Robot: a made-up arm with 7 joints.
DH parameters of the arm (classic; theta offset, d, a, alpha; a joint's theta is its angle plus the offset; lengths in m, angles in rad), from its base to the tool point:
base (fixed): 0 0.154 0 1.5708
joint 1: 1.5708 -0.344 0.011 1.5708
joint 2: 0 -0.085 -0.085 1.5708
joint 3: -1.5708 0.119 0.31 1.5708
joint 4: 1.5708 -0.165 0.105 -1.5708
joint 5: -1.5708 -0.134 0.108 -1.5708
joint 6: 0 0.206 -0.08 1.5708
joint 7: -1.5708 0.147 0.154 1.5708
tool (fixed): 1.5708 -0.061 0 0
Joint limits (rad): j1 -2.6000..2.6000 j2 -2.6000..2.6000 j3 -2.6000..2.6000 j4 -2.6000..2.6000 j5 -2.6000..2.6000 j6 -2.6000..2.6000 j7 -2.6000..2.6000
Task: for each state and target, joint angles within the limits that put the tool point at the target. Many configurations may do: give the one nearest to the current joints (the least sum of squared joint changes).
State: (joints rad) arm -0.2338 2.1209 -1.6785 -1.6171 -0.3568 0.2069 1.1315
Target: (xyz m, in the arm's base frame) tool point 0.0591 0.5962 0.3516
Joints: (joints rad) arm -0.0752 1.9886 -1.7424 -1.6774 -1.1601 0.5730 0.9493
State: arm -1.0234 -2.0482 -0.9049 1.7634 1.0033 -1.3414 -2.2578
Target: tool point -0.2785 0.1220 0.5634
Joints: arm -1.4985 -2.4986 -1.1759 2.0643 0.8156 -1.3552 -1.9720
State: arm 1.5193 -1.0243 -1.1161 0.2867 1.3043 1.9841 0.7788
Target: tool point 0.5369 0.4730 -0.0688
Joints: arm 1.6777 -1.0175 -1.1118 0.8778 1.0880 1.7345 0.4913
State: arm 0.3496 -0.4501 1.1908 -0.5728 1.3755 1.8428 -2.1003
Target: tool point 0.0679 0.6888 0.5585
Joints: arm 0.3837 0.0437 1.1544 -0.3780 1.8837 1.2716 -2.0981
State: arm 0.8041 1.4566 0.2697 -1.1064 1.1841 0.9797 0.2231
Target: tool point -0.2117 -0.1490 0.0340
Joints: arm 0.9032 1.8517 1.0119 -1.2505 1.2492 0.4683 -0.2206
